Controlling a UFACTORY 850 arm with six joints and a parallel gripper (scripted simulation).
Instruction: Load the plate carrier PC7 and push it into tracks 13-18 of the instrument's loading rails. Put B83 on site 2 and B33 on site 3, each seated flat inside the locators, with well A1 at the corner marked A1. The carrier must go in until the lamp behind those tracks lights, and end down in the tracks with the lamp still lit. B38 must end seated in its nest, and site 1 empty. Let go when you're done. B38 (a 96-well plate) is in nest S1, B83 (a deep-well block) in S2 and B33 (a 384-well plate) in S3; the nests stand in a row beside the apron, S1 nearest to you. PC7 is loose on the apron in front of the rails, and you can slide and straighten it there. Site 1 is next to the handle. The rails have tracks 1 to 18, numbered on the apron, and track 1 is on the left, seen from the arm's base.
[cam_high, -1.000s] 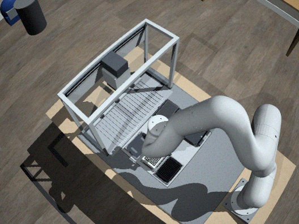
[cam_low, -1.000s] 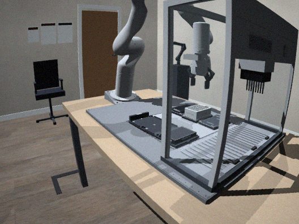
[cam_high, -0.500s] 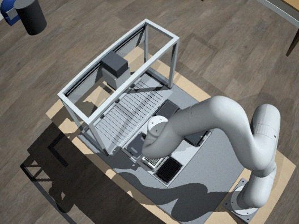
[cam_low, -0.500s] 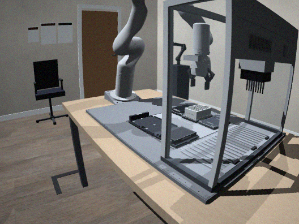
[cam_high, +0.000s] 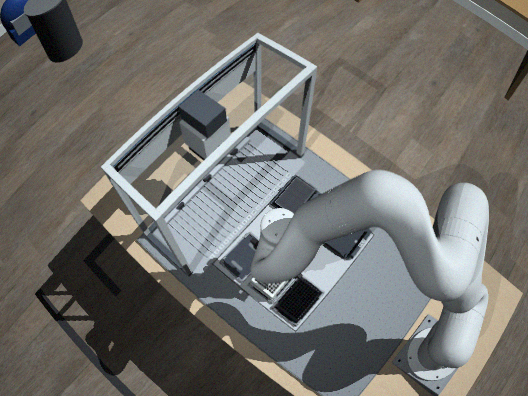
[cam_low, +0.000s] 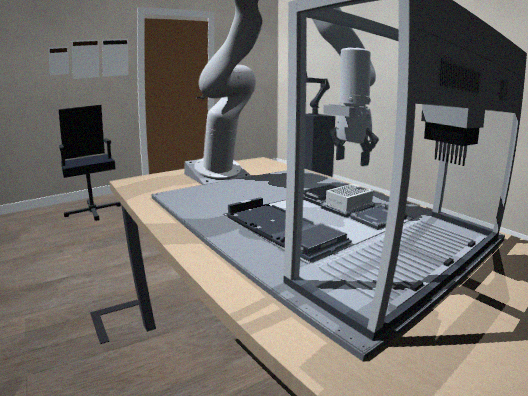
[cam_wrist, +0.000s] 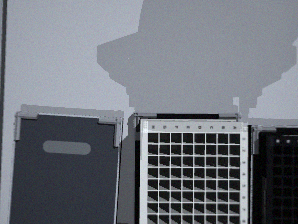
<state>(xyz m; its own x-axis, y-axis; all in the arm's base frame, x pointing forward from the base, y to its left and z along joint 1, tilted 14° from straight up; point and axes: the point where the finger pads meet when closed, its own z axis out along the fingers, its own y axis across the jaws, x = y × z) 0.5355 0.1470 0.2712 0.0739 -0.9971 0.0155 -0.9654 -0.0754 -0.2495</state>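
My gripper is now 140 mm above the nest S2. The rest, counted from my hand: plate carrier PC7: 30 mm ahead, 260 mm to the right, 130 mm below; black plate B38: 110 mm behind, 130 mm below; nest S3: 110 mm ahead, 10 mm to the left, 140 mm below.
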